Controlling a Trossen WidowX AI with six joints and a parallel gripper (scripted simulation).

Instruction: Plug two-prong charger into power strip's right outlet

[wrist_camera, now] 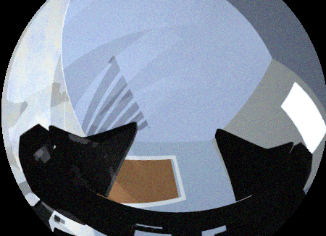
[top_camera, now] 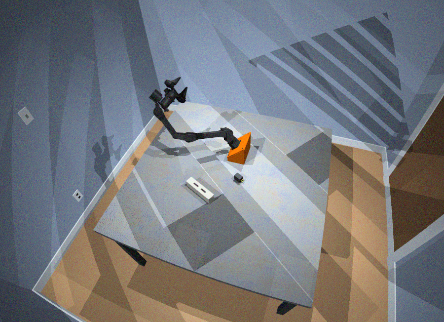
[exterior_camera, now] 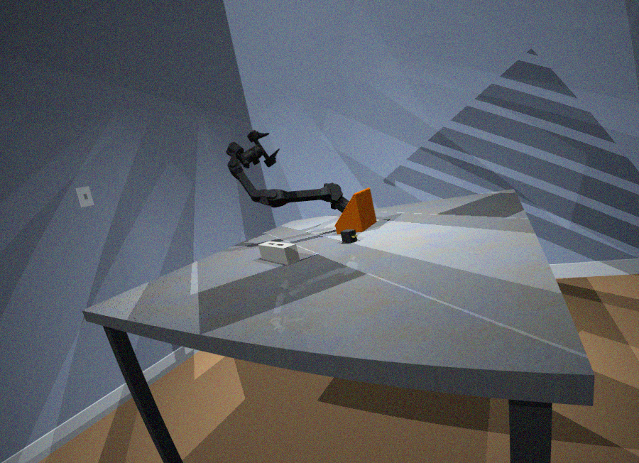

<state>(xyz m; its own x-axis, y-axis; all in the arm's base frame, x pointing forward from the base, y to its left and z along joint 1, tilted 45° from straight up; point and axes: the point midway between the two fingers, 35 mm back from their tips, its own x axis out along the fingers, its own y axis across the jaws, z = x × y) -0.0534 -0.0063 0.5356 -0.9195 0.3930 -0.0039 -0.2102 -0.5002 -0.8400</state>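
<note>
My gripper tip is now 480 mm to the right of the black two-prong charger, 450 mm above it and 280 mm short of it.
</note>
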